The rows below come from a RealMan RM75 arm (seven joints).
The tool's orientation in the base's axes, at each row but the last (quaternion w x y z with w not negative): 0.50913 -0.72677 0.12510 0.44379; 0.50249 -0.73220 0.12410 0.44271; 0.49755 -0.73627 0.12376 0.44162; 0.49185 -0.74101 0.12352 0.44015; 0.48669 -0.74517 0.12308 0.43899; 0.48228 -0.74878 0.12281 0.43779
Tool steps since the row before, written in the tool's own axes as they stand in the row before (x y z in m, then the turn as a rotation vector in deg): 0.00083 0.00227 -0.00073 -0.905 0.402 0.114; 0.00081 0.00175 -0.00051 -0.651 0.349 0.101; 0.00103 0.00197 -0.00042 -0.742 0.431 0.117; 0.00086 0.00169 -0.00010 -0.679 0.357 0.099; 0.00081 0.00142 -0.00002 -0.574 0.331 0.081; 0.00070 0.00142 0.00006 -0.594 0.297 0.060
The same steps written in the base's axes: -0.00058 -0.00142 -0.00200 -0.834 -0.328 0.436; -0.00036 -0.00103 -0.00167 -0.647 -0.248 0.274; -0.00041 -0.00102 -0.00198 -0.759 -0.297 0.292; -0.00049 -0.00069 -0.00170 -0.668 -0.260 0.291; -0.00038 -0.00052 -0.00150 -0.581 -0.237 0.229; -0.00048 -0.00050 -0.00142 -0.561 -0.242 0.268
